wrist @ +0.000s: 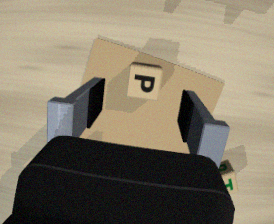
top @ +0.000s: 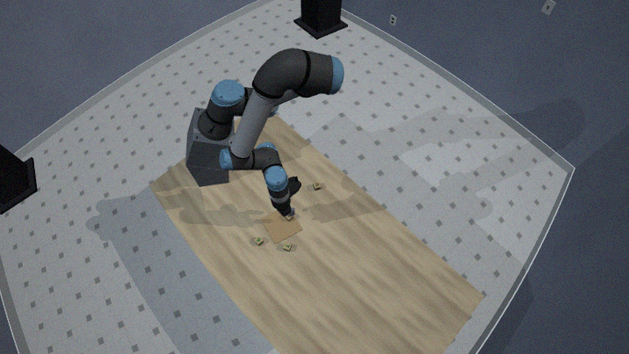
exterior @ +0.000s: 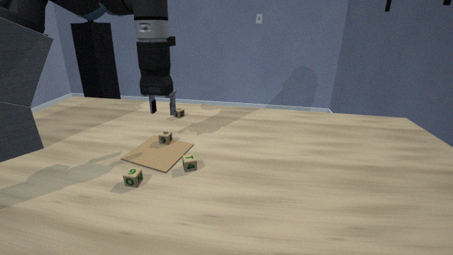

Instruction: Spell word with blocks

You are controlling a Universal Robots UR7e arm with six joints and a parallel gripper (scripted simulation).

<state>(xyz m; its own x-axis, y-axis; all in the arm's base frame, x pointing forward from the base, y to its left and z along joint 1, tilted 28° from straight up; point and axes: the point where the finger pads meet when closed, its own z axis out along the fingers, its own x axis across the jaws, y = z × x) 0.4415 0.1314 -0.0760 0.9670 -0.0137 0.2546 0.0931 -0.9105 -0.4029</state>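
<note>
The U block lies 190 mm to the left of my hand, 100 mm below it and 50 mm behind it. Also, from my hand: tan mat (110 mm below, 50 mm to the right); P block (90 mm below); T block (110 mm ahead, 100 mm below, 90 mm to the right).
</note>
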